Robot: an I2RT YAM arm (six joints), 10 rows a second.
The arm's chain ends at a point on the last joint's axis. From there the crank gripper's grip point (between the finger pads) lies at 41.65 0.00 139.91 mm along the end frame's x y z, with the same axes.
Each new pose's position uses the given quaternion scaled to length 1; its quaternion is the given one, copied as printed.
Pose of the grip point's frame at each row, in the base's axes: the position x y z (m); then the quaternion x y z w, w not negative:
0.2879, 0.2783, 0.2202, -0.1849, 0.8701, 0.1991, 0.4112
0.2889, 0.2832, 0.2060, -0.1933, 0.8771, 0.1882, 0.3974
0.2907, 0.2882, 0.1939, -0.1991, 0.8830, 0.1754, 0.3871
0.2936, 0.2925, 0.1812, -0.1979, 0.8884, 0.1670, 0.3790
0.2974, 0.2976, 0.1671, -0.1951, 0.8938, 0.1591, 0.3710
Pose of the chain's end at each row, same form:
0.2228, 0.2151, 0.3346, -0.1849, 0.8701, 0.1991, 0.4112
0.2269, 0.2234, 0.3239, -0.1933, 0.8771, 0.1882, 0.3974
0.2307, 0.2323, 0.3147, -0.1991, 0.8830, 0.1754, 0.3871
0.2350, 0.2394, 0.3039, -0.1979, 0.8884, 0.1670, 0.3790
0.2403, 0.2472, 0.2916, -0.1951, 0.8938, 0.1591, 0.3710

